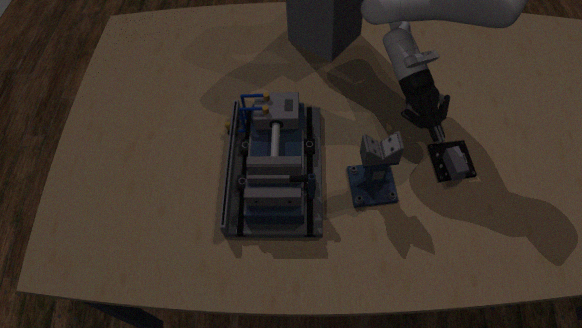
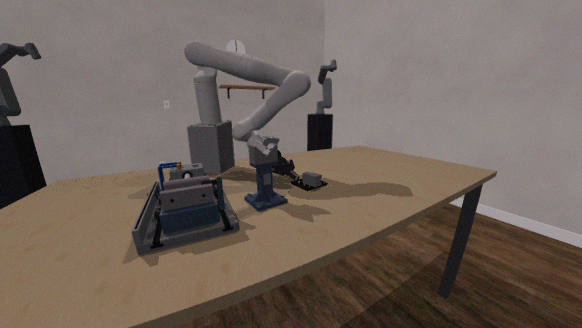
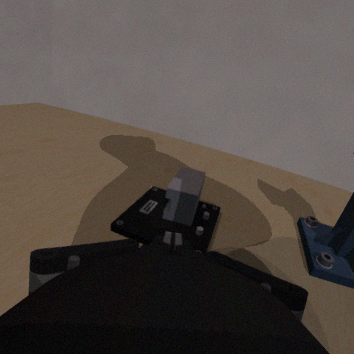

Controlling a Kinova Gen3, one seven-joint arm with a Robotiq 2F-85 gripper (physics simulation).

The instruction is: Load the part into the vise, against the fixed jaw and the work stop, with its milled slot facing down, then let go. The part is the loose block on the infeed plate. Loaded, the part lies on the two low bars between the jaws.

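Places are measured from the arm's base along level axes (x right, y ahead, z up), in centimetres.
Pixels of known places: gripper, fingertip midpoint: (image 1: 440, 142) (image 2: 297, 178) (image 3: 171, 243); arm's base at its link origin: (image 2: 211, 122).
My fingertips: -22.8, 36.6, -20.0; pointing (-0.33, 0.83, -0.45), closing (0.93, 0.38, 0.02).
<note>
Ahead of a thing's pixels: the offset from my fingertips to its top centre, as dx, dy, dz. "pt": to the spot under its first point.
The part, a grey block {-1.7, +6.2, +3.2} (image 1: 455, 161) (image 2: 312, 179) (image 3: 185, 197), lies on the black infeed plate {-2.0, +4.1, -0.3} (image 1: 440, 173) (image 2: 302, 185) (image 3: 131, 218). A notch shows on its side facing away from the V-block stand; whether this is the milled slot I cannot tell. My gripper (image 1: 439, 136) (image 2: 296, 177) (image 3: 171, 243) is shut and empty, tilted, with its fingertips by the plate's robot-side edge, apart from the part. The vise's moving jaw {+35.8, +8.6, +8.5} (image 1: 274, 164) and fixed jaw (image 1: 272, 196) (image 2: 188, 197) stand apart. The work stop {pt +29.0, +12.7, +5.9} (image 1: 311, 186) (image 2: 220, 194) is at the jaws' side. The low bars are mostly hidden.
A blue stand (image 1: 358, 192) (image 2: 264, 182) (image 3: 332, 252) with a grey V-block {pt +16.4, +9.0, +12.0} (image 1: 381, 149) (image 2: 263, 155) on top stands between the vise and the infeed plate. A cylinder {+35.4, -4.5, +8.5} (image 1: 282, 111) with blue hoses sits at the vise's back. The robot's pedestal (image 1: 324, 27) (image 2: 210, 148) is behind.
</note>
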